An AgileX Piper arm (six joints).
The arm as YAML. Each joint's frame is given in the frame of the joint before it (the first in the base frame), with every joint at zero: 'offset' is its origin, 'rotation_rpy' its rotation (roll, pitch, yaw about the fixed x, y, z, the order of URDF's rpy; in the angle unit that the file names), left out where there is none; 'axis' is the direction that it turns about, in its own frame. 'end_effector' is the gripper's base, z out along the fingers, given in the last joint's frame.
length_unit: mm
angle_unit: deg
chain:
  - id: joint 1
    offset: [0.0, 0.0, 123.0]
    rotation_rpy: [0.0, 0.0, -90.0]
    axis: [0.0, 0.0, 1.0]
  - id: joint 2
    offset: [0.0, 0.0, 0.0]
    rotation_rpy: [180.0, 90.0, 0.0]
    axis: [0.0, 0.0, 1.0]
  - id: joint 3
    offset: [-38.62, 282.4, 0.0]
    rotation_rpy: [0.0, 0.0, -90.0]
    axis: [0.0, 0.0, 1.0]
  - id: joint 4
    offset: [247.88, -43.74, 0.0]
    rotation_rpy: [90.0, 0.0, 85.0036]
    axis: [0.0, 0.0, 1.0]
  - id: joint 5
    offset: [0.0, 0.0, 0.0]
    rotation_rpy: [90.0, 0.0, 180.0]
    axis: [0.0, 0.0, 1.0]
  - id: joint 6
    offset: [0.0, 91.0, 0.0]
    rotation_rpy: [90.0, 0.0, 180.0]
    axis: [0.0, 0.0, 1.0]
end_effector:
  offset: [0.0, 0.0, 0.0]
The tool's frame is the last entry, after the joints.
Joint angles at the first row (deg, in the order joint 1, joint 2, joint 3, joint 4, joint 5, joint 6):
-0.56 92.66 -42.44 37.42 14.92 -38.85
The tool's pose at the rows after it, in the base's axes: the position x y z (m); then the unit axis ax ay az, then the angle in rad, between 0 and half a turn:
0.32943, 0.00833, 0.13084, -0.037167, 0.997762, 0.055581, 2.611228
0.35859, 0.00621, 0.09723, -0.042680, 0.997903, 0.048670, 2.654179
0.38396, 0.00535, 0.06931, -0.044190, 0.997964, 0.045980, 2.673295
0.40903, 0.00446, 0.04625, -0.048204, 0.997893, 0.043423, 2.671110
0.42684, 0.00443, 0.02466, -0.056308, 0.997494, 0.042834, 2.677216
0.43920, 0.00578, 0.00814, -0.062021, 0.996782, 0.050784, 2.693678
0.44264, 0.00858, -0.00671, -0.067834, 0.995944, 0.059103, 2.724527
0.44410, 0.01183, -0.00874, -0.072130, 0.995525, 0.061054, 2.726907
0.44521, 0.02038, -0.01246, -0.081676, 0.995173, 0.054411, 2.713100
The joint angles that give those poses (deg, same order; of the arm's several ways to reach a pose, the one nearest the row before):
-0.56 104.15 -48.95 37.66 12.00 -39.90
-0.71 113.86 -55.38 37.66 11.06 -41.09
-0.73 121.74 -61.78 37.72 10.59 -41.52
-0.78 128.57 -68.62 37.37 10.43 -41.72
-0.77 134.24 -74.28 36.69 10.82 -41.92
-0.78 138.50 -78.97 36.40 12.54 -41.97
-0.59 141.45 -81.42 36.21 14.13 -42.03
-0.20 141.99 -82.07 36.16 14.41 -42.03
1.11 142.64 -82.26 36.03 12.72 -42.03

